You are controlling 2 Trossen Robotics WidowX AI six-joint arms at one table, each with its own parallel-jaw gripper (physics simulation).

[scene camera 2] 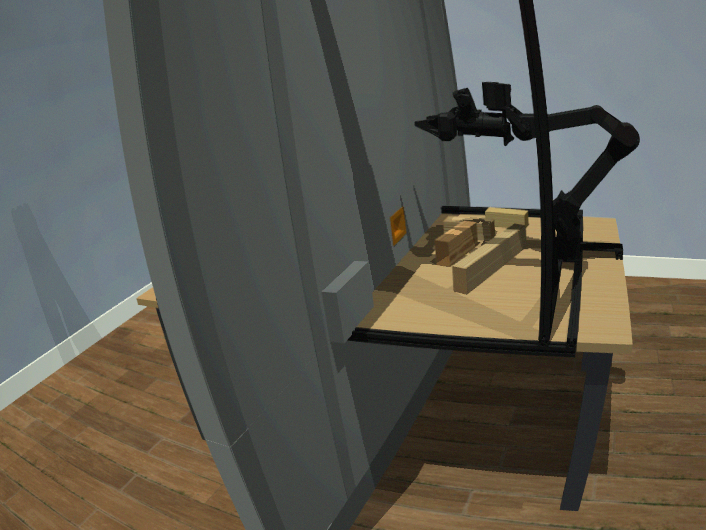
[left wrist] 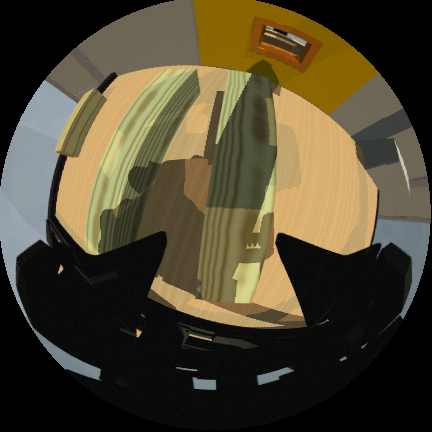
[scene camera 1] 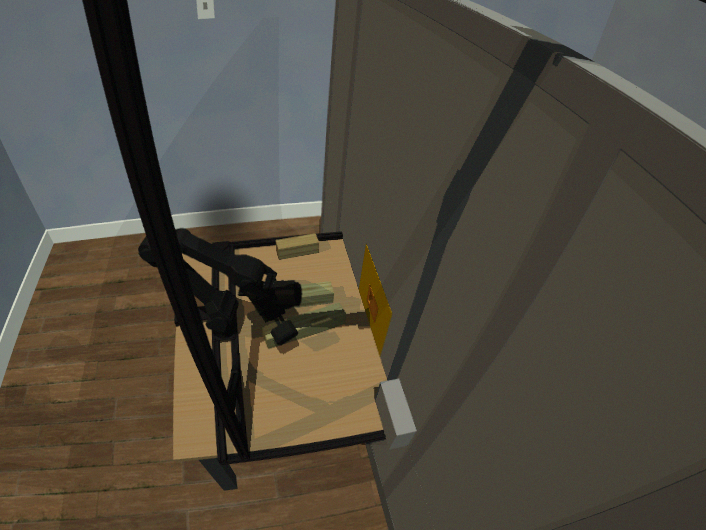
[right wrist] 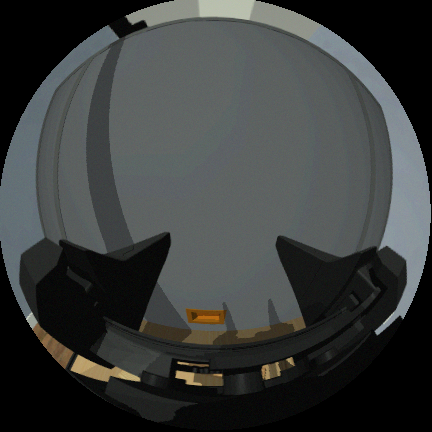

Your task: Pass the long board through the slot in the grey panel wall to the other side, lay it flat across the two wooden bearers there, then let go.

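Places are measured from the left arm's base along level axes (x ahead, y right, z down), in millimetres.
Pixels of known places: left gripper, fingertip midpoint: [left wrist: 222,238] [scene camera 1: 281,325]; right gripper, fingertip midpoint: [scene camera 2: 420,121] [right wrist: 225,240]; left arm's base, link origin: [left wrist: 164,330] [scene camera 1: 224,331]; right arm's base, link origin: [scene camera 2: 568,257].
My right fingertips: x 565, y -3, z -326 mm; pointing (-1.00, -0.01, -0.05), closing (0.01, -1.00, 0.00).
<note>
For each thing: its middle in the pictures, then the offset to it from my right fingertips. "*": a spot on its surface instead.
- pale wooden board, body centre: [left wrist: 241,162] [scene camera 1: 304,325] dx -330, dy +17, dz +322 mm
- second pale piece, body centre: [left wrist: 135,150] [scene camera 1: 293,296] dx -348, dy -95, dz +322 mm
- orange-framed slot, surface spot: [left wrist: 255,37] [scene camera 1: 368,294] * dx -135, dy -21, dz +263 mm
- dark wooden piece, body centre: [scene camera 2: 457,242] [right wrist: 225,370] [left wrist: 261,41] dx +53, dy -29, dz +314 mm
- long pale beam, body centre: [scene camera 2: 493,255] dx +161, dy +40, dz +316 mm
My left gripper [left wrist: 222,238] is open and empty above the near part of a pale wooden board [scene camera 1: 329,318] [left wrist: 235,240], which lies between its fingers in the left wrist view. The left fingertips are unclear in scene camera 1. A second pale piece [scene camera 1: 319,293] [left wrist: 145,135] lies beside it. I cannot tell which is longer. The grey panel wall [scene camera 1: 484,313] [scene camera 2: 228,171] [right wrist: 225,150] has an orange-framed slot [scene camera 1: 371,302] [scene camera 2: 393,229] [left wrist: 255,37] [right wrist: 190,316]. My right gripper [scene camera 2: 419,124] [right wrist: 225,240] is open and empty, high above a dark wooden piece [scene camera 2: 456,242] and a long pale beam [scene camera 2: 489,260].
A yellow plate [scene camera 1: 380,336] [left wrist: 225,30] surrounds the slot. Short pale blocks [scene camera 1: 297,246] [left wrist: 82,122] [scene camera 2: 506,217] lie at the tables' far edges. A light grey block [scene camera 1: 399,413] [scene camera 2: 350,299] juts out at the wall. Black frame posts [scene camera 1: 134,154] [scene camera 2: 538,142] rise beside the arms.
</note>
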